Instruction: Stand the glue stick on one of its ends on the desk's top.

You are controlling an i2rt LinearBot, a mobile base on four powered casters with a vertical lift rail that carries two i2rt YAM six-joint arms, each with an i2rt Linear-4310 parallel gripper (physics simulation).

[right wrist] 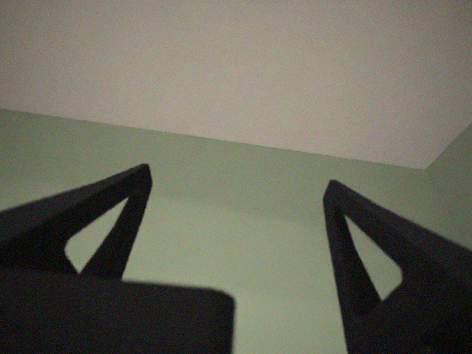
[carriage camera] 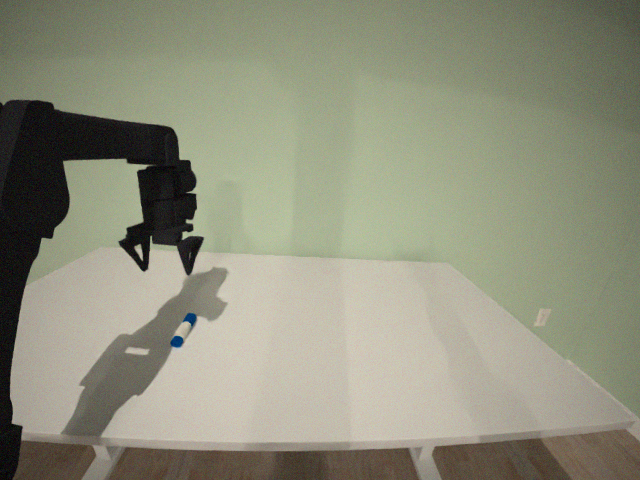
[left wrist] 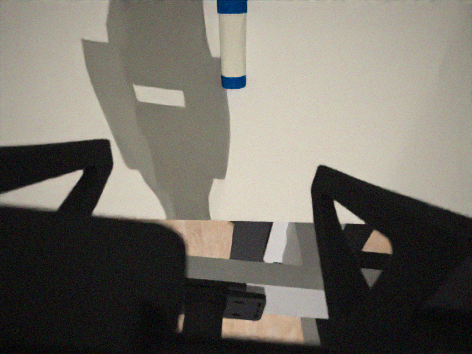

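Observation:
The glue stick, white with blue ends, lies on its side on the white desk, in the left part of the desk's top in the carriage view. In the left wrist view it is at the top middle, with its far end cut off by the frame edge. My left gripper is open and empty, pointing down above the desk, apart from the glue stick. My right gripper is open and empty, facing the wall and ceiling.
The arm's shadow falls on the desk beside the glue stick. The green wall stands behind the desk and carries a white outlet. The desk's front edge runs above the wooden floor. Part of the robot's base shows low in the left wrist view.

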